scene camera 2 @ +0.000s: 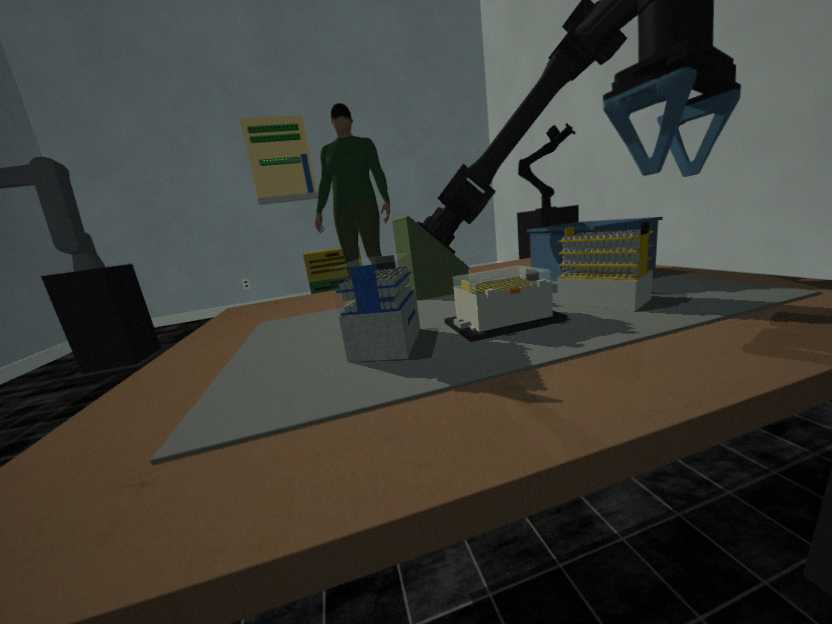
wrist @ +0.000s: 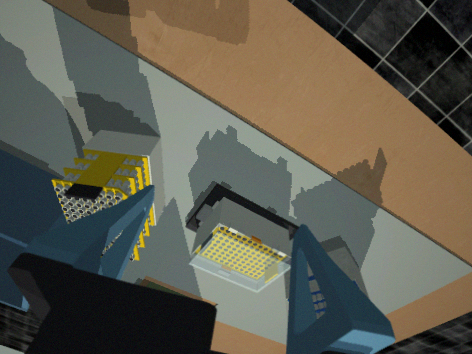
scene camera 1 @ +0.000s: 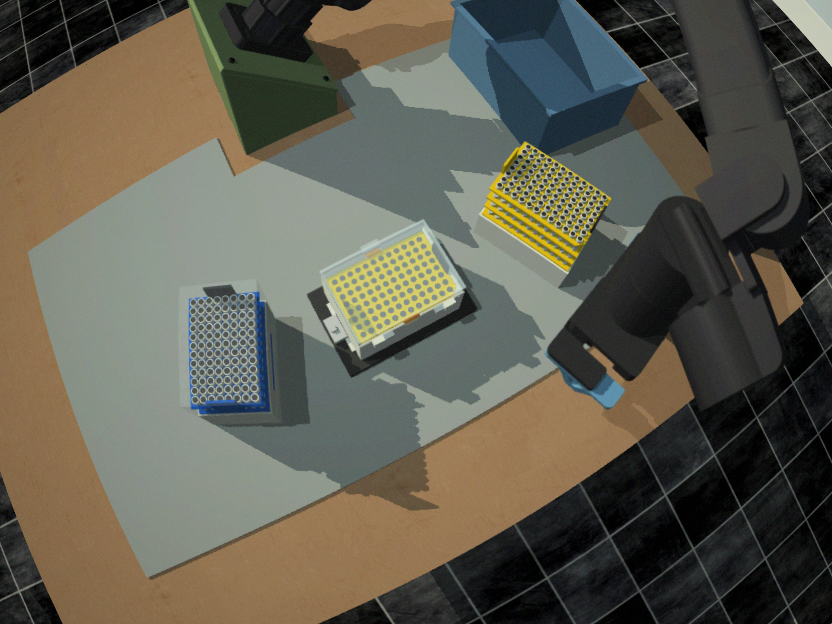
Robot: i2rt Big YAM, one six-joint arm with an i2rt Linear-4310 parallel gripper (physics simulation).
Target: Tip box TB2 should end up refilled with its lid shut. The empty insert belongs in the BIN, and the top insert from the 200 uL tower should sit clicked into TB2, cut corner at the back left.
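The tip box TB2 (scene camera 1: 401, 333) (scene camera 2: 500, 312) (wrist: 245, 217) is white and sits on a black base (scene camera 1: 354, 367) (wrist: 218, 189). A yellow insert (scene camera 1: 393, 287) (wrist: 242, 252) with empty-looking holes is inside, under a clear lid (scene camera 2: 504, 274) that looks shut. The tower (scene camera 1: 551, 194) (scene camera 2: 601, 255) (wrist: 107, 170) of several yellow inserts full of tips stands beside TB2; its volume label cannot be read. The blue BIN (scene camera 1: 588, 114) (scene camera 2: 543, 255) (wrist: 25, 200) stands behind the tower. My gripper (scene camera 2: 670, 173) (wrist: 227, 211) is open and empty, high above the table. The insert's cut corner is unclear.
A tower of blue inserts (scene camera 1: 225, 352) (scene camera 2: 366, 288) stands on the other side of TB2, partly hidden by a finger in the wrist view. The green arm mount (scene camera 1: 282, 100) (scene camera 2: 430, 268) stands behind. A grey mat (scene camera 1: 120, 241) (scene camera 2: 268, 382) lies on the wooden table (scene camera 1: 470, 497).
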